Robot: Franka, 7 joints.
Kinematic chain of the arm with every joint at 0, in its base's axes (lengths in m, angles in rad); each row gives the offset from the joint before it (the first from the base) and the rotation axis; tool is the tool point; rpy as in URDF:
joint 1: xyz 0 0 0.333 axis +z
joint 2: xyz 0 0 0 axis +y
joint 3: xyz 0 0 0.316 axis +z
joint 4: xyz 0.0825 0 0 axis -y
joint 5: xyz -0.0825 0 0.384 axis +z
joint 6: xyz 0 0 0 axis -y
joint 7: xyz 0.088 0 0 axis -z
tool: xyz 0 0 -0.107 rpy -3.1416 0 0
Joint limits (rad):
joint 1: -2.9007..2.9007
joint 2: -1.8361..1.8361
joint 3: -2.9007..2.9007
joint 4: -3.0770..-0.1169
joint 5: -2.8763..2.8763
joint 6: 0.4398..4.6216
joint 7: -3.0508..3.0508
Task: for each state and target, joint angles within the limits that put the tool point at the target. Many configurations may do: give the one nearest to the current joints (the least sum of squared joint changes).
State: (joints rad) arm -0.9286 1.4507 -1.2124 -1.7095 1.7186 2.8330 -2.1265
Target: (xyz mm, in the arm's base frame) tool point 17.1 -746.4 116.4
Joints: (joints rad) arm -0.8064 1.5444 -1.0753 -1.2695 1.6765 2.7212 -2.1265
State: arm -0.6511 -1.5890 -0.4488 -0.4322 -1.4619 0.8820 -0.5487
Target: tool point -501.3 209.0 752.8
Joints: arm -0.7634 -1.2232 -0.2668 -0.6796 -1.3124 0.6433 -0.5487
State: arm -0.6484 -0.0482 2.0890 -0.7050 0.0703 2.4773 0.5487
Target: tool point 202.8 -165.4 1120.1
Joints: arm -0.6352 0.3005 2.0949 -0.1169 0.1019 3.0601 0.5487
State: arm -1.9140 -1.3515 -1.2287 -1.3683 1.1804 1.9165 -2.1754
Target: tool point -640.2 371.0 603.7
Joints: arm -1.2897 -1.3378 -1.3797 -1.1642 1.2176 2.1387 -2.1754
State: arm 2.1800 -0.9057 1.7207 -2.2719 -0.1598 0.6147 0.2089
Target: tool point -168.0 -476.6 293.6
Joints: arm 2.2549 -1.0487 1.9710 -1.7071 -0.1142 0.9284 0.2089
